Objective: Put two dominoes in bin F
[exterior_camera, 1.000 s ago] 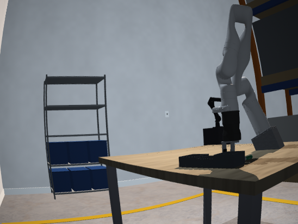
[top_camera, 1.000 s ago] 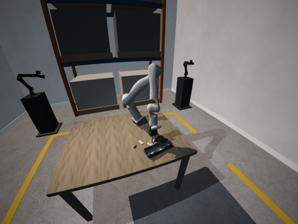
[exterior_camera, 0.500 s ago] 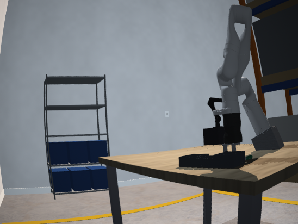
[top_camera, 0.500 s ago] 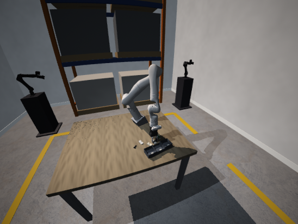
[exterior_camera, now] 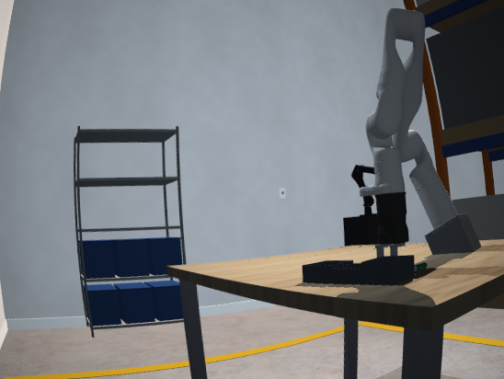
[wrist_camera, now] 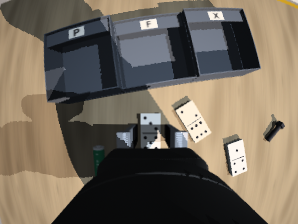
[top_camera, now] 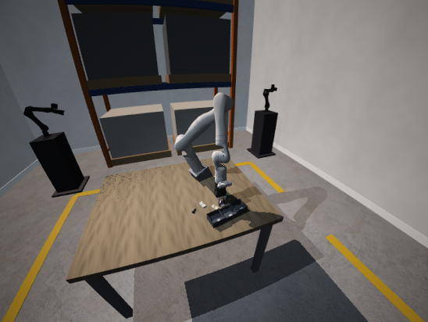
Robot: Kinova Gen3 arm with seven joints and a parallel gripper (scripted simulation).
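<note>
The green cylinder is 40 mm behind my hand, 70 mm to the left of it and 10 mm below it. Also, from my hand: dark piece 200 mm to the right, 10 mm below.
</note>
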